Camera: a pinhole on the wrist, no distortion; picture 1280 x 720 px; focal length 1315.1 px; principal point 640.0 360.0 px. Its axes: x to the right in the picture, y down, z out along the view. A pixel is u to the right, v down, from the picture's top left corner.
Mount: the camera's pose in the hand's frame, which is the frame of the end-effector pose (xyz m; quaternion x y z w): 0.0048 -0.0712 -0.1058 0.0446 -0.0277 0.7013 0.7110
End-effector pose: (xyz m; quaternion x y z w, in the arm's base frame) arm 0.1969 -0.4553 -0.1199 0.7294 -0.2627 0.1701 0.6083
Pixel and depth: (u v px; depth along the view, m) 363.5 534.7 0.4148
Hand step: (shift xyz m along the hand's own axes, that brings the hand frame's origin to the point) -0.0420 -0.1997 0.2992
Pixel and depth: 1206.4 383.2 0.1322
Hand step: 0.0064 -0.0281 0.0315
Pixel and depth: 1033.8 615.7 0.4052
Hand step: -0.0628 0.0090 0.3115
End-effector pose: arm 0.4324 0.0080 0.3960 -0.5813 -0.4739 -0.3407 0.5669
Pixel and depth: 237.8 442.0 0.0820
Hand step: 0.0012 -0.1045 -0.0267
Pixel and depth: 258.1 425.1 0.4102
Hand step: -0.0078 -0.2314 0.2905
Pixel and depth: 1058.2 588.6 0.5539
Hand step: -0.0760 0.0486 0.4654
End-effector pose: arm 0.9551 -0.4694 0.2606 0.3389 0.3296 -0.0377 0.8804
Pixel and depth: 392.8 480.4 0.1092
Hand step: -0.0030 -0.1027 0.0010
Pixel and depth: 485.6 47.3 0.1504
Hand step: 0.0438 -0.1046 0.0411
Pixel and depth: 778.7 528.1 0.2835
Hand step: -0.0244 -0.0700 0.1801
